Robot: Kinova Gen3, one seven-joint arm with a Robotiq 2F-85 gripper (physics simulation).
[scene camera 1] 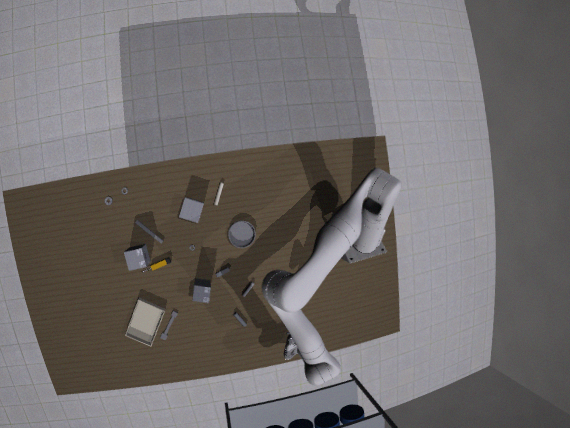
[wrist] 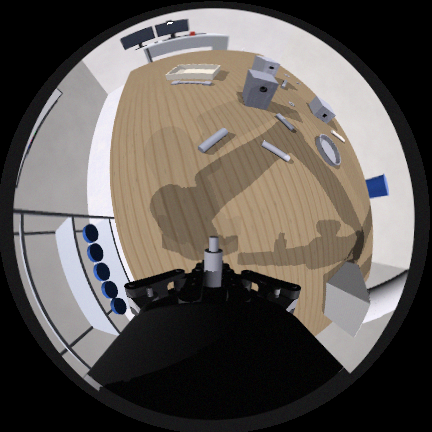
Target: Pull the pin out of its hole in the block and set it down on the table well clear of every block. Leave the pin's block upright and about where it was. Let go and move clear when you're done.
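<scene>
My gripper is shut on a light grey stepped pin, whose narrower end points away from the fingers. It holds the pin above the table near the front edge, well apart from the blocks. The nearest grey block stands upright, with a dark round hole in the face seen in the wrist view. A second grey block stands beyond it. A third grey block stands toward the other long side. The pin cannot be made out in the scene view.
Three short grey pieces lie between my gripper and the nearest block. A round dish, a tray, a grey double-ended piece and a yellow-handled tool are farther off.
</scene>
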